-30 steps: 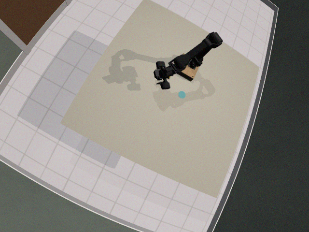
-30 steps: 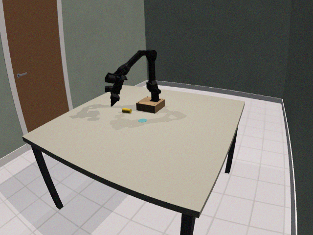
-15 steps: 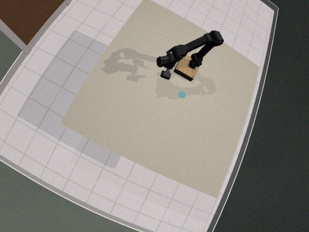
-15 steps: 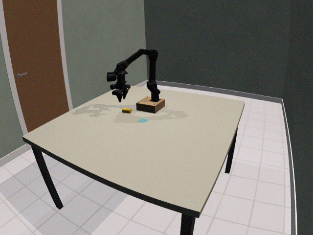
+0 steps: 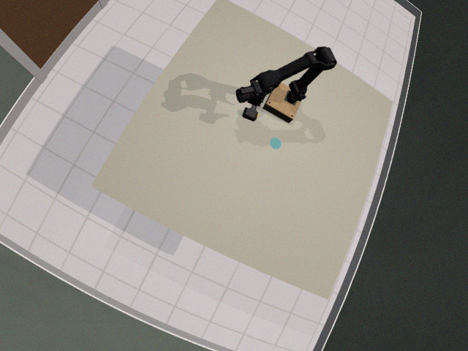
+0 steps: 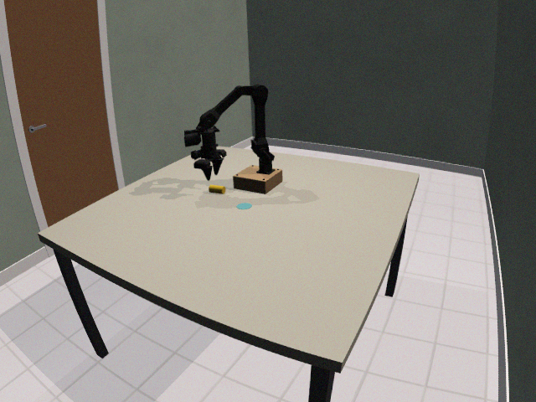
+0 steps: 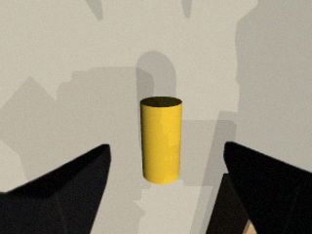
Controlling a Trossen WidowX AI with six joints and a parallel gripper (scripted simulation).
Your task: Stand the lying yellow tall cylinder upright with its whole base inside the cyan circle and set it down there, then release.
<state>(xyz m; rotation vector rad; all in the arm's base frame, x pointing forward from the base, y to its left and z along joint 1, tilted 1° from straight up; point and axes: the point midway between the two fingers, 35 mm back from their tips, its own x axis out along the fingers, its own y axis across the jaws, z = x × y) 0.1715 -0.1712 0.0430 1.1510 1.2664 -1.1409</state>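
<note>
Now: the yellow tall cylinder 90 mm below my hand and 20 mm to the left of it. Round my hand: cyan circle (200 mm to the left, 100 mm below, 70 mm ahead).
</note>
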